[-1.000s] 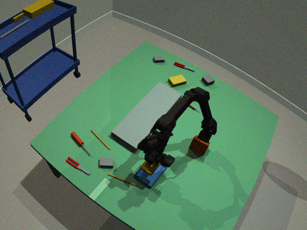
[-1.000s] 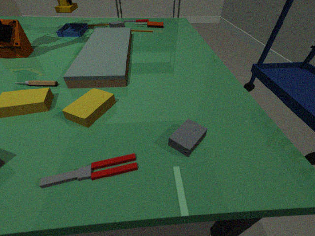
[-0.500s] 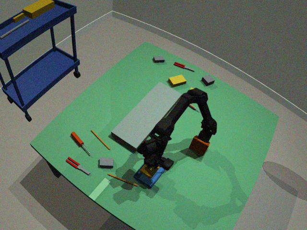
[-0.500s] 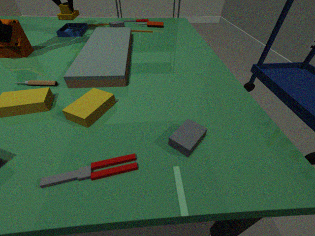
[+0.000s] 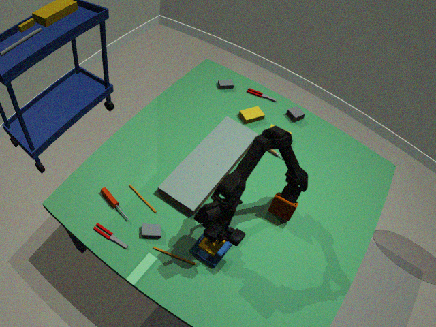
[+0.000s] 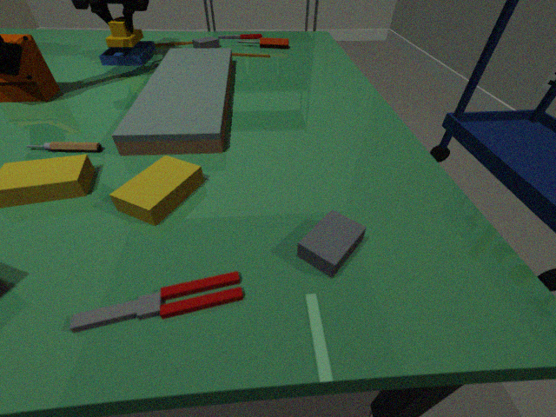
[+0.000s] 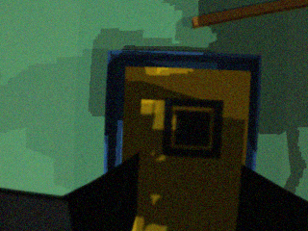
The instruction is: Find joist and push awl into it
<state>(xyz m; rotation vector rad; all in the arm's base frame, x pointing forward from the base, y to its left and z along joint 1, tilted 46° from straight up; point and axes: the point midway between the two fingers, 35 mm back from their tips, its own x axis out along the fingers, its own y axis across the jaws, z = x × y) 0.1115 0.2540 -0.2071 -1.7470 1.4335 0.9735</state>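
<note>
The yellow stud finder is 2 cm above my gripper tip and 1 cm to the left of it. From my gripper tip the other things lie so: awl: 56 cm to the right, 9 cm ahead, 6 cm below; then blue tray: 5 cm below, 1 cm to the right.
</note>
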